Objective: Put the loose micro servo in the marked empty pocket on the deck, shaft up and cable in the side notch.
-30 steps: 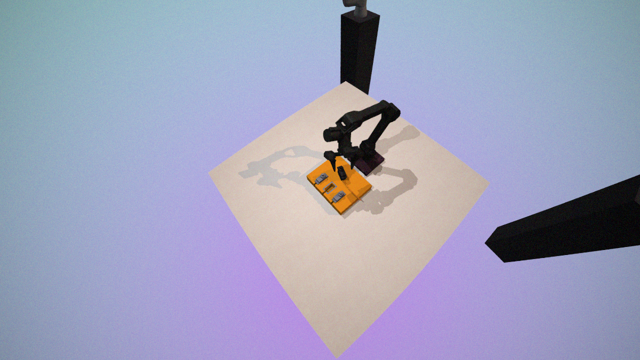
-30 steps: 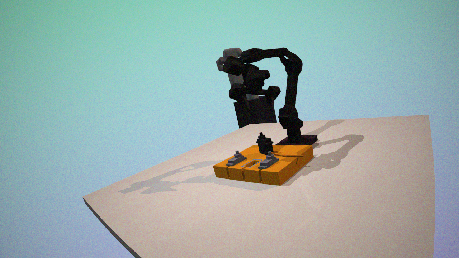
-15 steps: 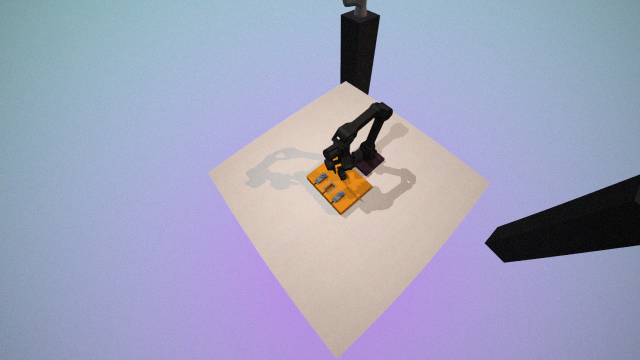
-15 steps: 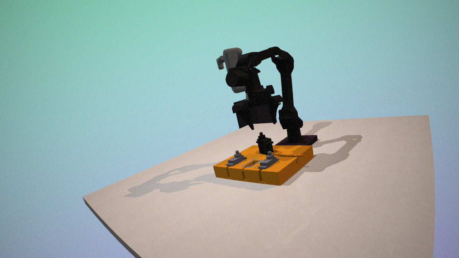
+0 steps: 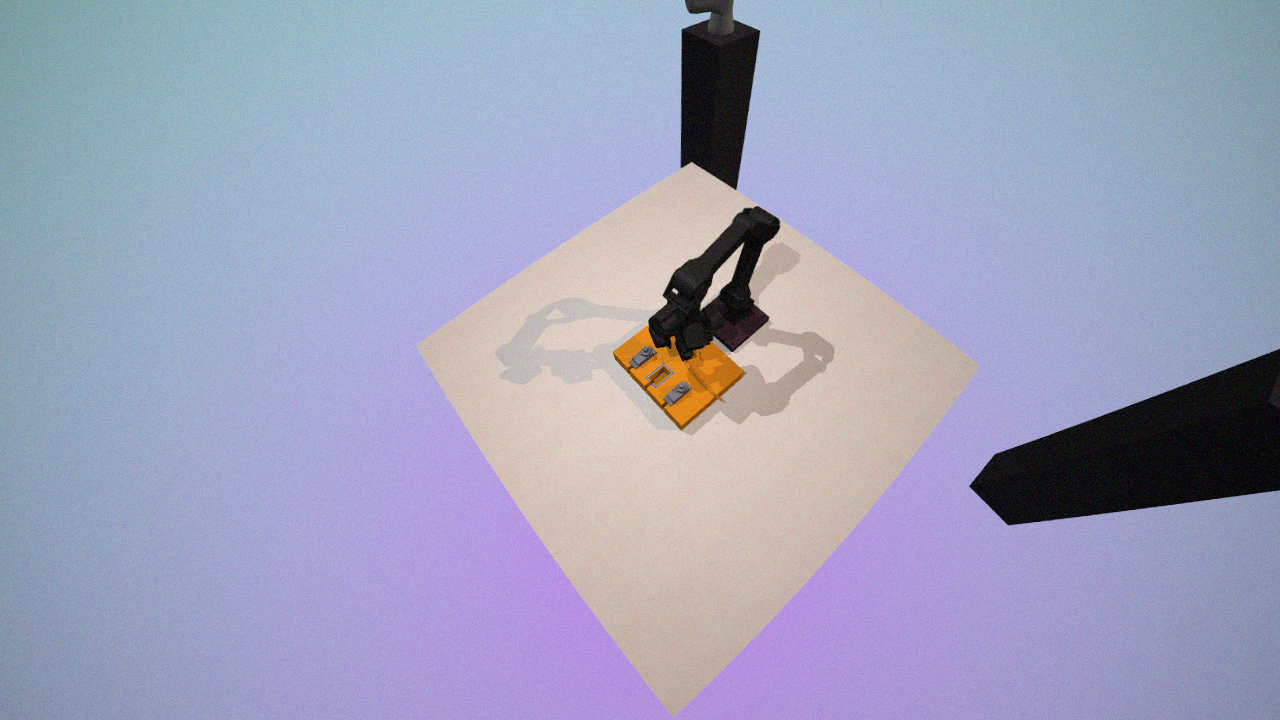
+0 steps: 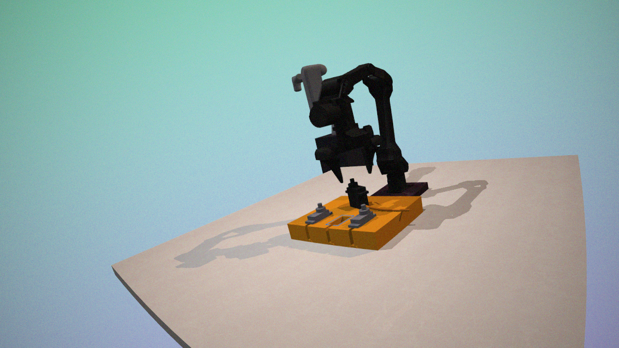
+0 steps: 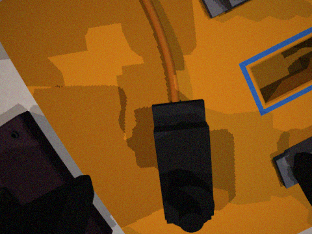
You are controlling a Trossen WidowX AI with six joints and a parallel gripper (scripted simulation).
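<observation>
Right now the orange deck is 1 cm behind my gripper tip and 11 cm below it.
</observation>
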